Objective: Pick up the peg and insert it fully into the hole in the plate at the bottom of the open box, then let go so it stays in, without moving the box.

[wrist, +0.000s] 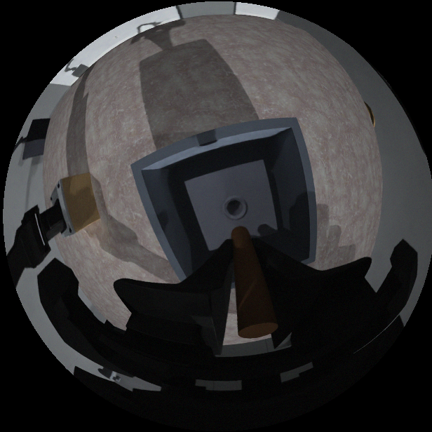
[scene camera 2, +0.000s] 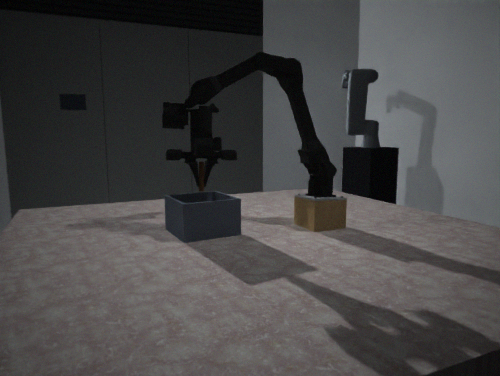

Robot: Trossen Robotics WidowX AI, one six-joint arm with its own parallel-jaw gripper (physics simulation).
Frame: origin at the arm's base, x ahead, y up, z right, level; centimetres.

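Seen in the pictures: gripper, between the fingertips: point(scene camera 2: 201, 186); arm's base, origin of its link: point(scene camera 2: 320, 195).
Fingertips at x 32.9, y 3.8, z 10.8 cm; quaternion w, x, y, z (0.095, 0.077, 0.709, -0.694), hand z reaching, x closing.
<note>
Offsets run from my fingertips to a thing's middle. Level surfaces: height alone.
A brown-orange peg {dx +0.0, dy +2.8, dz -0.2 cm} point(scene camera 2: 201, 175) point(wrist: 252, 290) is held upright between the fingers of my black gripper point(scene camera 2: 201, 184) point(wrist: 241, 244), which is shut on it. The peg's lower end is at about the height of the rim of the open blue-grey box {dx +0.3, dy -7.6, dz -0.8 cm} point(scene camera 2: 212, 220) point(wrist: 306, 165). In the wrist view the grey plate point(wrist: 210, 185) lies at the bottom of the box, with a round hole point(wrist: 234, 206) ringed by a raised collar. There the peg's tip shows just below the hole. In the scene view the box walls hide the plate and hole.
The arm's base stands on a yellow-brown block point(scene camera 2: 320, 214) point(wrist: 81, 202) to the right of the box in the scene view. The box stands on the mottled pinkish table {dy -12.6 cm} point(scene camera 2: 125, 300) point(wrist: 310, 75). A grey arm point(scene camera 2: 357, 102) stands on a black pedestal point(scene camera 2: 370, 172) behind the table.
</note>
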